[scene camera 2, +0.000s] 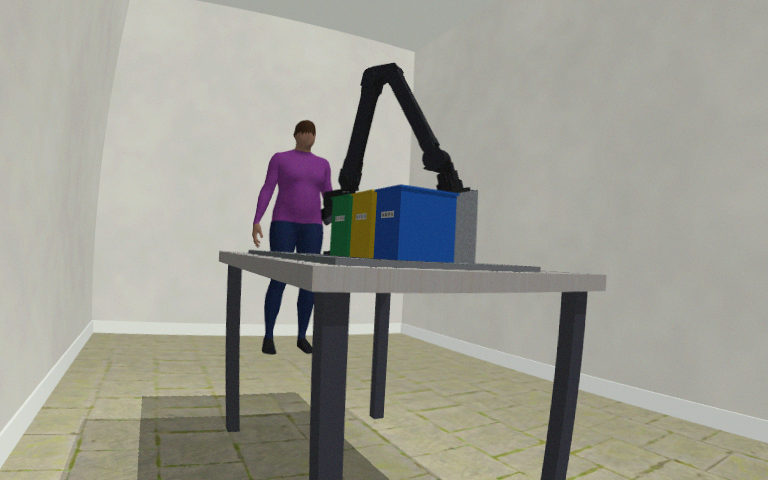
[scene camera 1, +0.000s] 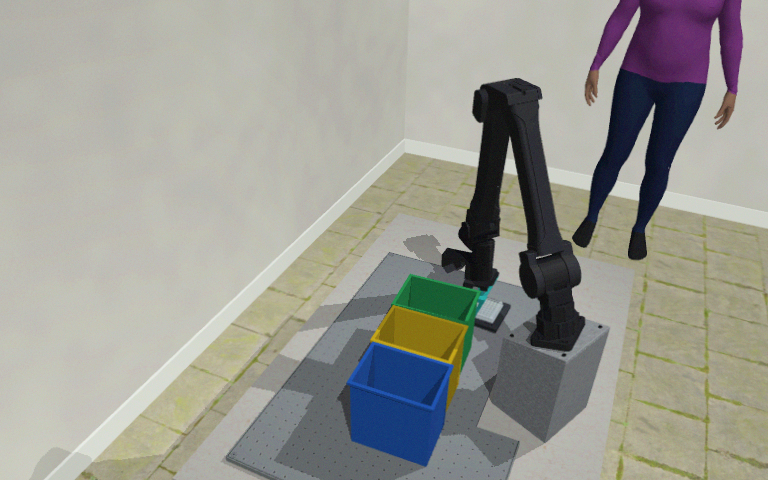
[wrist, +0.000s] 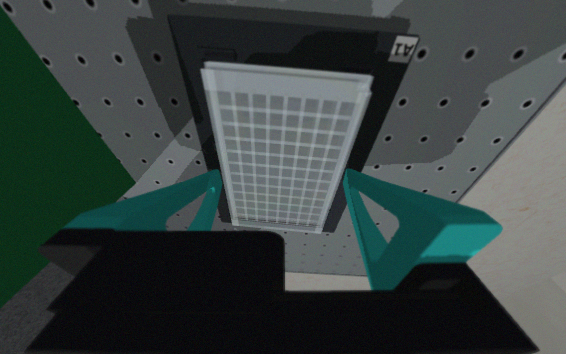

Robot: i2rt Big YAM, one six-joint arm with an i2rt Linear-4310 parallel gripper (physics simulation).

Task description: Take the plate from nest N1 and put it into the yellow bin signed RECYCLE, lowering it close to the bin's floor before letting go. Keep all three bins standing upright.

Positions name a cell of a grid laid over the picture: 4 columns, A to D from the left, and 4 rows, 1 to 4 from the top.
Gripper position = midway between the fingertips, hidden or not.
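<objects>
My gripper is visible in scene camera 1 (C3), a green bin in scene camera 1 (C3), and a yellow bin in scene camera 1 (C3). Scene camera 2: the green bin appears in scene camera 2 (B3), the yellow bin in scene camera 2 (B2). For the wrist, my gripper appears in the wrist view (B2) and the green bin in the wrist view (A2); the yellow bin is out of frame in the wrist view.
</objects>
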